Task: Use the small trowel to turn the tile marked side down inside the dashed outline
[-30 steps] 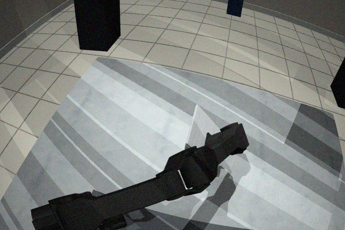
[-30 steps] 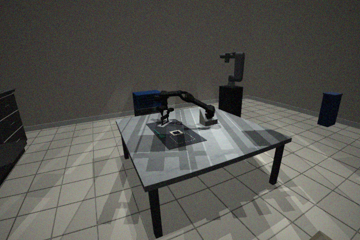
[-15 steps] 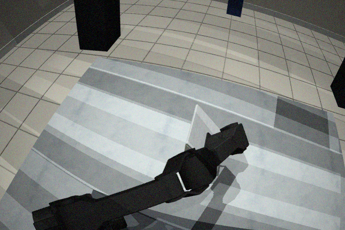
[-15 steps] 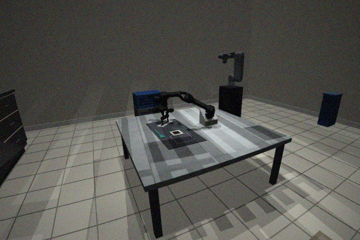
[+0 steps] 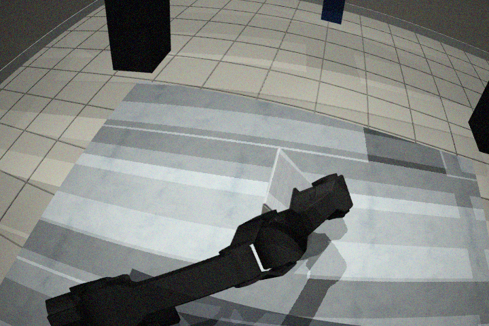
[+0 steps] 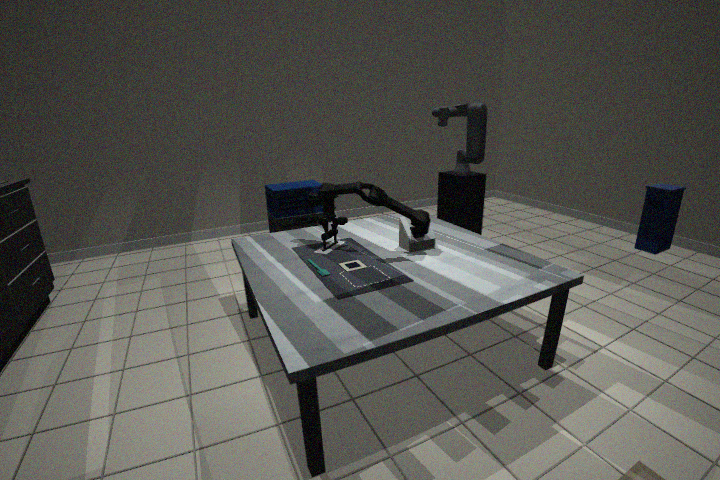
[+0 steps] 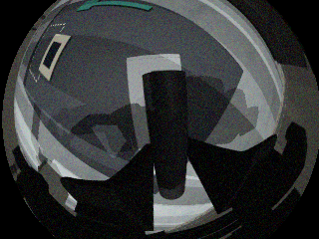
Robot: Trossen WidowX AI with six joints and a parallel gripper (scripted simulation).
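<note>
Now: the dark mat 230 mm to the left of my gripper tip, 80 mm below it and 30 mm ahead of it. Also, from my gripper tip: small teal trowel 250 mm to the left, 170 mm ahead, 60 mm below; then tan tile 290 mm to the left, 60 mm below, 20 mm ahead.
</note>
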